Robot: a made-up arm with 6 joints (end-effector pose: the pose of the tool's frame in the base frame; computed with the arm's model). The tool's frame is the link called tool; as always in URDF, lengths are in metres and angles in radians.
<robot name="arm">
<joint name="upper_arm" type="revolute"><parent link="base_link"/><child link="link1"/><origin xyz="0.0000 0.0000 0.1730" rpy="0.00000 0.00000 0.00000"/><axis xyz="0 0 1"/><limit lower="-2.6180" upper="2.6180" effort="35" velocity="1.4"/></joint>
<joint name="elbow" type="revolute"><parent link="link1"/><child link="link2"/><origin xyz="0.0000 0.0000 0.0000" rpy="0.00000 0.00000 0.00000"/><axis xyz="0.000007 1 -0.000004"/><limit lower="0.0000" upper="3.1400" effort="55" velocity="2.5"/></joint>
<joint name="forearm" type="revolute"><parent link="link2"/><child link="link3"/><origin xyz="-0.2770 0.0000 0.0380" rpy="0.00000 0.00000 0.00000"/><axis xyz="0.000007 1 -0.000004"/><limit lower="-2.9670" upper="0.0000" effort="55" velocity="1.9"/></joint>
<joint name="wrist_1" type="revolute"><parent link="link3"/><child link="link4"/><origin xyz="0.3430 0.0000 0.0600" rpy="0.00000 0.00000 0.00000"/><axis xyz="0.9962 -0.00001 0.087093"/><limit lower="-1.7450" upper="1.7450" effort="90" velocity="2"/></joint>
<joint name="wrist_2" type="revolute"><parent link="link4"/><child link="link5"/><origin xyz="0.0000 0.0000 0.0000" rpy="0.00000 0.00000 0.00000"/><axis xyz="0.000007 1 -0.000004"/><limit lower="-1.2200" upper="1.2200" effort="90" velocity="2"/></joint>
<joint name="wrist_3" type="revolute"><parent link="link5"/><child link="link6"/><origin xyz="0.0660 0.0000 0.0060" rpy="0.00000 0.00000 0.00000"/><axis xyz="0.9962 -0.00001 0.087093"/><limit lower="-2.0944" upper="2.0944" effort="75" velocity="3"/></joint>
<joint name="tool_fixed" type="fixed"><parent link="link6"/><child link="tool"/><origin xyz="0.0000 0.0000 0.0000" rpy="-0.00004 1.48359 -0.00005"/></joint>
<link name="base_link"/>
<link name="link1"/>
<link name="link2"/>
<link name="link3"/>
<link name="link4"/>
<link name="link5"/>
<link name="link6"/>
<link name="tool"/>
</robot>
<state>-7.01 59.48 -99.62 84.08 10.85 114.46</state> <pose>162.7 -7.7 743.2 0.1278 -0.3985 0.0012 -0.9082</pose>
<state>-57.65 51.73 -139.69 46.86 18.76 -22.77</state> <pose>-82.4 158.9 822.4 0.9462 -0.0337 0.1428 -0.2885</pose>
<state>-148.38 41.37 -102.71 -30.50 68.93 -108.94</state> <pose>-5.8 33.3 715.0 0.6060 -0.3306 -0.6224 0.3689</pose>
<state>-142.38 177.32 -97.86 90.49 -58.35 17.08</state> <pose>-358.5 -204.9 -211.7 0.0358 -0.6716 0.5502 0.4949</pose>
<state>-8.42 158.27 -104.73 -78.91 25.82 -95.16</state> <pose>548.8 -109.7 -48.4 0.2116 0.9099 -0.1928 0.3003</pose>
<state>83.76 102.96 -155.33 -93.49 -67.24 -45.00</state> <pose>-30.5 282.9 762.1 0.7727 -0.0573 -0.5907 -0.2251</pose>
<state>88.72 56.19 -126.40 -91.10 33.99 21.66</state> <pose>35.7 -50.3 820.8 0.9420 -0.0605 0.3068 0.1218</pose>
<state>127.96 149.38 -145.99 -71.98 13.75 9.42</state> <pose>-399.4 535.9 318.0 0.6201 -0.7231 0.0154 0.3038</pose>
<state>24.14 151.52 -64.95 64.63 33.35 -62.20</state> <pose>292.1 166.8 -124.3 0.1103 0.2003 -0.9436 -0.2396</pose>
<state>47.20 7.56 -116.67 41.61 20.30 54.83</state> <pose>-315.8 -318.8 615.3 0.3322 -0.1360 -0.0220 0.9331</pose>
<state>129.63 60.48 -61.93 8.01 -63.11 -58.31</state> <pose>-160.1 206.2 563.0 0.7860 -0.1812 0.0545 0.5886</pose>
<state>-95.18 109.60 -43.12 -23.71 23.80 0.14</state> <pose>-40.3 -326.0 65.7 0.0396 -0.5986 -0.7949 0.0909</pose>
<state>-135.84 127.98 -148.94 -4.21 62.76 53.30</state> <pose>-399.3 -381.7 507.3 0.3121 0.8908 -0.0708 -0.3227</pose>
